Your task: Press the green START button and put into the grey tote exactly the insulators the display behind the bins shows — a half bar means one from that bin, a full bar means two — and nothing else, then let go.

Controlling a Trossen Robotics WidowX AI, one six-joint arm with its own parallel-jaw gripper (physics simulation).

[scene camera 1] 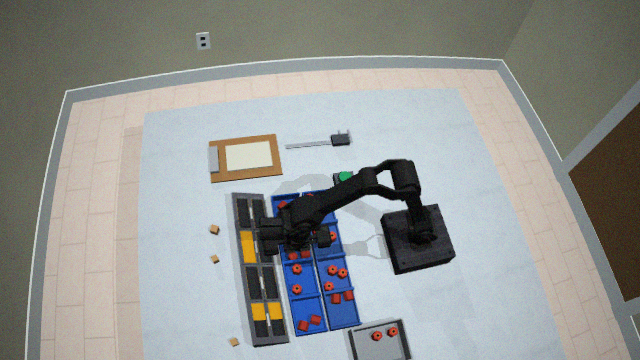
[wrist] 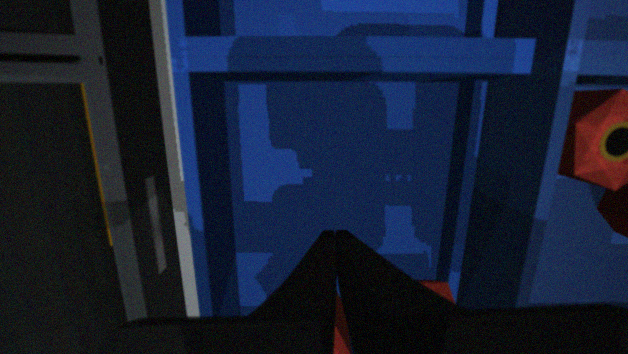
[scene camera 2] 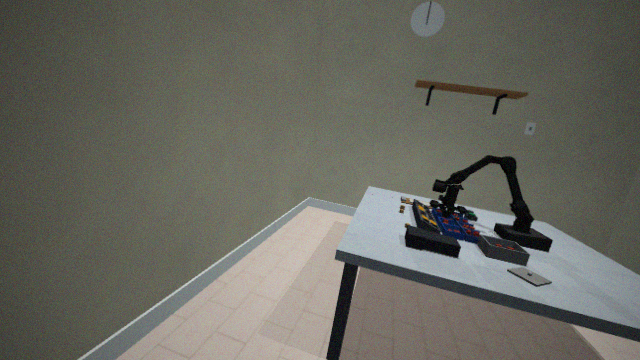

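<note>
My gripper [wrist: 334, 241] [scene camera 2: 448, 214] is shut and empty, low over a bin in the display-side blue row; its tips are hidden in scene camera 1. Red insulators [scene camera 1: 293, 256] [wrist: 341, 327] lie in that bin, partly behind the fingers in the wrist view. The other blue bins [scene camera 1: 309, 306] hold more red insulators, some upright, some on their sides. The display [scene camera 1: 286, 342] shows a full orange bar [scene camera 1: 247, 246] and two half bars [scene camera 1: 258, 311] [scene camera 1: 274, 311]; the arm partly covers it. The grey tote [scene camera 1: 370, 350] [scene camera 2: 500, 255] holds two upright insulators [scene camera 1: 377, 335] [scene camera 1: 393, 331]. The green button [scene camera 1: 345, 176] stands beside the arm.
A clipboard [scene camera 1: 249, 155] and a caliper [scene camera 1: 307, 145] lie beyond the bins. Small wooden cubes [scene camera 1: 214, 229] [scene camera 1: 215, 259] [scene camera 1: 234, 342] lie behind the display. A black box [scene camera 2: 432, 242] and a flat plate [scene camera 2: 529, 276] are near the tote. Bin dividers [wrist: 450, 55] stand around the fingers.
</note>
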